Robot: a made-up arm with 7 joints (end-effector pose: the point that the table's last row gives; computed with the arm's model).
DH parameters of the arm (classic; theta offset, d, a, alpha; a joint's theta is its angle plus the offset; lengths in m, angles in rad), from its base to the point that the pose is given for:
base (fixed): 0 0.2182 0.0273 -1.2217
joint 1: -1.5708 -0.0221 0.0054 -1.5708
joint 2: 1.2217 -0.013 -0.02 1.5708
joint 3: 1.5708 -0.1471 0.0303 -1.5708
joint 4: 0 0.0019 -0.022 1.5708
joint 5: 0 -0.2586 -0.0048 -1.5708
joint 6: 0 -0.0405 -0.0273 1.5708
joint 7: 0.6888 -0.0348 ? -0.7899
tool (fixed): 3.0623 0.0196 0 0
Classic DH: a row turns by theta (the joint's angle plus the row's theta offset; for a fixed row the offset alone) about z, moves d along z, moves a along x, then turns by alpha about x.
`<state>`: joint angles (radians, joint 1 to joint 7).
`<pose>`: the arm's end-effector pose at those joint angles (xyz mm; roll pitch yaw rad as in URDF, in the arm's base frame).
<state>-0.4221 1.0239 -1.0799 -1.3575 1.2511 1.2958 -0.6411</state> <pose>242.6 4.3 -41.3 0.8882 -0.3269 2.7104</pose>
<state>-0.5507 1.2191 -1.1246 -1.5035 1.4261 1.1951 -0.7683</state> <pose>261.3 8.6 2.9 0.9179 -0.1431 2.6080</pose>
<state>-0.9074 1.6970 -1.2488 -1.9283 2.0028 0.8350 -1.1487</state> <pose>264.8 -14.5 120.7 0.9597 0.4479 2.3939</pose>
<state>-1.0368 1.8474 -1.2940 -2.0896 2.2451 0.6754 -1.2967</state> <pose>253.3 -29.5 158.1 0.9542 0.6885 2.3606</pose>
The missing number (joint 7, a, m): 0.0275
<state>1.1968 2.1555 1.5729 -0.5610 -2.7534 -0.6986 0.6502</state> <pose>289.6 257.2 457.7 -1.1167 -1.2359 -3.0587</pose>
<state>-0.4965 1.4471 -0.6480 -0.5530 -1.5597 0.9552 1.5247</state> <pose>197.0 315.9 235.8 -1.6340 0.2591 1.8886</pose>
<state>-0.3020 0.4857 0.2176 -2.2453 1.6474 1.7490 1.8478</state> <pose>180.3 8.5 272.6 0.9641 -0.9865 -1.6751</pose>
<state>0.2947 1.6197 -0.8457 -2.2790 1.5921 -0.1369 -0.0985</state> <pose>120.2 -31.7 7.3 1.6358 0.2028 -2.5185</pose>
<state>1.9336 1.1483 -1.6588 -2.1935 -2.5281 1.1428 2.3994</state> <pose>-136.9 -137.0 189.1 1.2907 -0.0593 -1.9829</pose>
